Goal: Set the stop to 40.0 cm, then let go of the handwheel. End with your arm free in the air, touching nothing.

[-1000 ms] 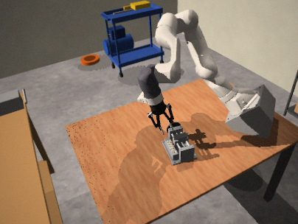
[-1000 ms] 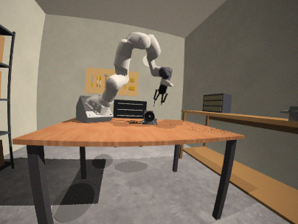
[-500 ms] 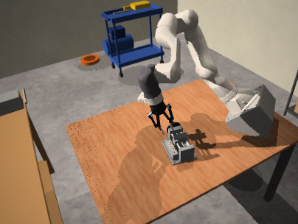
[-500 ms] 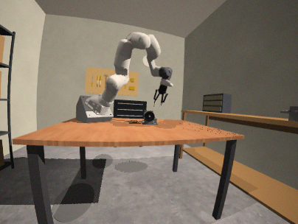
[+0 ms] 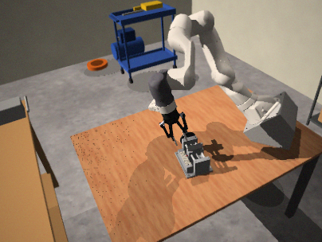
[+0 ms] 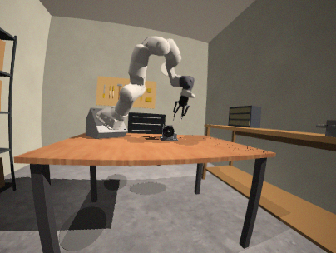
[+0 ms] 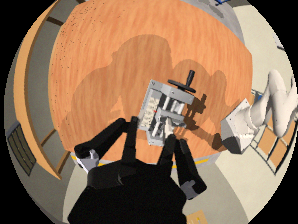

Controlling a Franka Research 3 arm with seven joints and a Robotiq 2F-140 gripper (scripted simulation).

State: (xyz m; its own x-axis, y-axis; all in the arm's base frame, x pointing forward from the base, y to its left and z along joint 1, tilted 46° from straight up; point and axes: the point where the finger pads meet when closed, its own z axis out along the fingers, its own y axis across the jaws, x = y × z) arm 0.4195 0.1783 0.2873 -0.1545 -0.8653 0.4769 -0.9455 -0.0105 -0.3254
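My gripper is now 10 cm past the handwheel, 9 cm to the left of it and 9 cm above it.
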